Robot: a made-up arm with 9 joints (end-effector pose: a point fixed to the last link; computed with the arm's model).
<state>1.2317 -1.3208 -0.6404 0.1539 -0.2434 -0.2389 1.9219 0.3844 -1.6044</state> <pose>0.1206 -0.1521 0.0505 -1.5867 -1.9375 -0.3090</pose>
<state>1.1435 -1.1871 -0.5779 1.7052 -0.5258 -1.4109 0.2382 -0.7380 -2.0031</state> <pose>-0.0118 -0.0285 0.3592 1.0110 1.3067 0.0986</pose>
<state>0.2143 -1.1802 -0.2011 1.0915 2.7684 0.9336 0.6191 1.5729 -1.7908</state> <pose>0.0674 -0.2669 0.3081 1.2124 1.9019 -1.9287</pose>
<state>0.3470 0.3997 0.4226 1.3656 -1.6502 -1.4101 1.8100 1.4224 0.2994</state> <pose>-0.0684 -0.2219 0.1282 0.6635 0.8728 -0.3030</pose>
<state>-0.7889 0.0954 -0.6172 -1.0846 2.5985 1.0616 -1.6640 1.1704 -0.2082</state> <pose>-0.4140 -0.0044 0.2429 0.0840 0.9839 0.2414</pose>
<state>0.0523 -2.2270 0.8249 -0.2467 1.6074 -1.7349 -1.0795 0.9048 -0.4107</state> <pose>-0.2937 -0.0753 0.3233 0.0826 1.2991 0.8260</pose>
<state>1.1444 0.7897 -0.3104 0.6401 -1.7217 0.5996 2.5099 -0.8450 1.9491</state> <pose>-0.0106 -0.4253 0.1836 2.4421 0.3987 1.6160</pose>
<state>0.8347 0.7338 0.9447 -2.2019 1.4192 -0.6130 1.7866 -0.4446 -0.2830</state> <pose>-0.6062 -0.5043 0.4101 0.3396 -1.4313 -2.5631</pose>
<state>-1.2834 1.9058 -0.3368 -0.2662 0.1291 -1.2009 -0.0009 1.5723 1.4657</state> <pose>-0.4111 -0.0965 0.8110 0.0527 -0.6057 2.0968</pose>
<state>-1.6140 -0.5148 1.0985 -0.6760 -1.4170 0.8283 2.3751 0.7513 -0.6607</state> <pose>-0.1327 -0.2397 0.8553 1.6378 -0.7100 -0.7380</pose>
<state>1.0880 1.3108 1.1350 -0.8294 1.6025 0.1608 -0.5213 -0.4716 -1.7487</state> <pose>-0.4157 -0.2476 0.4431 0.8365 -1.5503 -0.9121</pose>
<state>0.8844 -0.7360 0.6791 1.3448 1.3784 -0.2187 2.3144 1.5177 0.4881</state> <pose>-0.4572 -0.0662 0.3819 0.9932 0.2982 1.7249</pose>
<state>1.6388 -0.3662 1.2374 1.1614 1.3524 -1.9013 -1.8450 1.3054 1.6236</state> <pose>-0.1512 -0.4815 0.4533 0.8170 -0.8922 -0.5616</pose>
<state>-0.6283 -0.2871 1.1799 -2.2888 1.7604 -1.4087 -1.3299 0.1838 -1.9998</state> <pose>-0.0299 -0.6642 0.4436 0.4422 0.2610 -2.5011</pose>
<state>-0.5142 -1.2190 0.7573 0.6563 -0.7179 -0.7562 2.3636 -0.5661 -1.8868</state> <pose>-0.2329 -0.5377 0.7432 0.7891 0.9443 2.5649</pose>
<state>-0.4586 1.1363 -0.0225 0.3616 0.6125 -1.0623 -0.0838 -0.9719 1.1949</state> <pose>-0.1436 -0.2689 0.5546 -1.4043 -0.4385 -0.0431</pose>
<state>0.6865 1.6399 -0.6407 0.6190 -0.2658 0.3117 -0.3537 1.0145 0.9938</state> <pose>-0.4268 -0.2223 0.4282 0.8131 -0.7311 1.5806</pose>
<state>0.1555 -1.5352 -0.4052 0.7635 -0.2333 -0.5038 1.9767 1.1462 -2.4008</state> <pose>-0.0535 -0.3737 0.1897 -0.5680 -2.6672 0.3516</pose>
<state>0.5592 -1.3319 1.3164 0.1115 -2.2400 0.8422 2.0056 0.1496 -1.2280</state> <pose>-0.2725 -0.6295 0.4003 -0.9219 0.5572 2.6168</pose>
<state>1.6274 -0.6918 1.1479 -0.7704 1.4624 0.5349 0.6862 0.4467 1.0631</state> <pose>-0.0040 -0.0038 0.5049 0.7209 -0.5230 0.4631</pose>
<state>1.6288 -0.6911 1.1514 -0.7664 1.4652 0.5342 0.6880 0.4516 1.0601</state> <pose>-0.0055 -0.0032 0.5055 0.7271 -0.5245 0.4669</pose>
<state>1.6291 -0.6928 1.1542 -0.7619 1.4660 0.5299 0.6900 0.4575 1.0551</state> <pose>-0.0047 -0.0030 0.5048 0.7302 -0.5240 0.4638</pose>
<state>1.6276 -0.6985 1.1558 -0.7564 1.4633 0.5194 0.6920 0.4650 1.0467</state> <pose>-0.0002 -0.0038 0.5015 0.7280 -0.5200 0.4487</pose>
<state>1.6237 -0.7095 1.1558 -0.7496 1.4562 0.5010 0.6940 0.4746 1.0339</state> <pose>0.0091 -0.0058 0.4950 0.7187 -0.5116 0.4184</pose>
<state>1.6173 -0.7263 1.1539 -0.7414 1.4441 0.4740 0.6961 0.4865 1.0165</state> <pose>0.0233 -0.0095 0.4847 0.7006 -0.4990 0.3718</pose>
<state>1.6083 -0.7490 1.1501 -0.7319 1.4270 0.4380 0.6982 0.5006 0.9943</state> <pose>0.0418 -0.0156 0.4704 0.6722 -0.4828 0.3091</pose>
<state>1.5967 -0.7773 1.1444 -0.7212 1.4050 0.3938 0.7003 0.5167 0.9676</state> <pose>0.0637 -0.0245 0.4522 0.6324 -0.4640 0.2319</pose>
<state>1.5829 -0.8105 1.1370 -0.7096 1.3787 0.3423 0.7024 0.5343 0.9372</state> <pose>0.0874 -0.0368 0.4304 0.5803 -0.4440 0.1435</pose>
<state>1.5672 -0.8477 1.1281 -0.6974 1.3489 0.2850 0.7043 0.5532 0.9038</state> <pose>0.1112 -0.0527 0.4061 0.5166 -0.4244 0.0472</pose>
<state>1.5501 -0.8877 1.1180 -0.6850 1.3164 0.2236 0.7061 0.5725 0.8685</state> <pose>0.1336 -0.0722 0.3805 0.4415 -0.4065 -0.0529</pose>
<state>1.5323 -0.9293 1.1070 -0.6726 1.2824 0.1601 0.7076 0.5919 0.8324</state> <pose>0.1534 -0.0946 0.3549 0.3579 -0.3912 -0.1526</pose>
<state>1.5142 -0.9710 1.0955 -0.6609 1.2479 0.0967 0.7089 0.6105 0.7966</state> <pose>0.1697 -0.1190 0.3309 0.2678 -0.3794 -0.2482</pose>
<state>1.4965 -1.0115 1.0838 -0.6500 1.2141 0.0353 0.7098 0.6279 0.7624</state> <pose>0.1823 -0.1441 0.3095 0.1752 -0.3709 -0.3365</pose>
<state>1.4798 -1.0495 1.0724 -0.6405 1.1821 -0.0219 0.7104 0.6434 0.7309</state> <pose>0.1914 -0.1686 0.2914 0.0840 -0.3656 -0.4152</pose>
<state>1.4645 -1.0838 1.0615 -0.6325 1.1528 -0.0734 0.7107 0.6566 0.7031</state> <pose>0.1974 -0.1913 0.2770 -0.0022 -0.3627 -0.4828</pose>
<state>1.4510 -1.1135 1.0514 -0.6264 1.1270 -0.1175 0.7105 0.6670 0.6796</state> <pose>0.2013 -0.2113 0.2661 -0.0797 -0.3616 -0.5390</pose>
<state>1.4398 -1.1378 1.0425 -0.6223 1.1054 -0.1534 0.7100 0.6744 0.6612</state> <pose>0.2034 -0.2280 0.2583 -0.1456 -0.3612 -0.5838</pose>
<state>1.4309 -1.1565 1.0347 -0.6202 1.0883 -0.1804 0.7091 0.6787 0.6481</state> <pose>0.2046 -0.2413 0.2530 -0.1979 -0.3608 -0.6180</pose>
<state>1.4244 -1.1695 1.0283 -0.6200 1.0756 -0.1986 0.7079 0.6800 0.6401</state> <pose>0.2051 -0.2511 0.2497 -0.2361 -0.3600 -0.6425</pose>
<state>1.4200 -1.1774 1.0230 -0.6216 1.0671 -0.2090 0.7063 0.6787 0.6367</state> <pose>0.2053 -0.2580 0.2479 -0.2610 -0.3585 -0.6593</pose>
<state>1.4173 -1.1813 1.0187 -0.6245 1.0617 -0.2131 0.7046 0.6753 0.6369</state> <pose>0.2053 -0.2625 0.2471 -0.2753 -0.3564 -0.6699</pose>
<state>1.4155 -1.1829 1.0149 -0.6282 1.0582 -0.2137 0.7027 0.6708 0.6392</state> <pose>0.2054 -0.2658 0.2468 -0.2835 -0.3539 -0.6772</pose>
